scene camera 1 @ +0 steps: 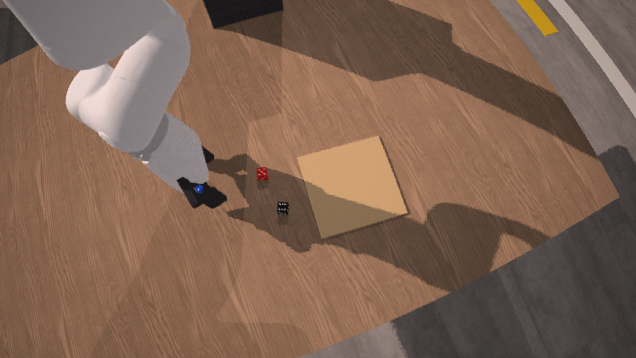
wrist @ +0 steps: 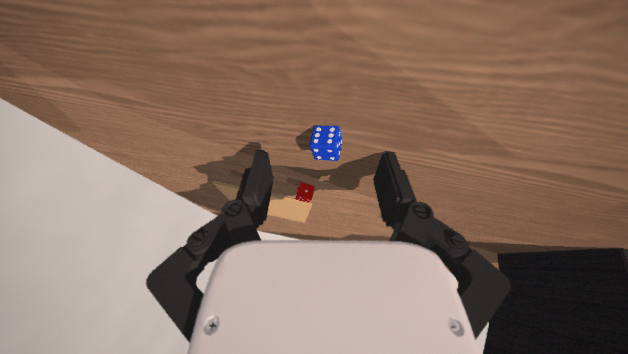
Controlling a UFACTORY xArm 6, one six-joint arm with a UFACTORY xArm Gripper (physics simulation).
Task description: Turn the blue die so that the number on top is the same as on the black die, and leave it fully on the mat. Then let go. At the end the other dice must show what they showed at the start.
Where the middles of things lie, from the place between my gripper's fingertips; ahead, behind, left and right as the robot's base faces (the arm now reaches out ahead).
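Labels:
Blue die (wrist: 326,141): 20 mm to the right of my hand. Tan mat (scene camera 1: 350,186): 80 mm ahead of my hand, 210 mm to the left of it and 10 mm below it. Going by their middles, the blue die is the nearest to my hand of the things named here.

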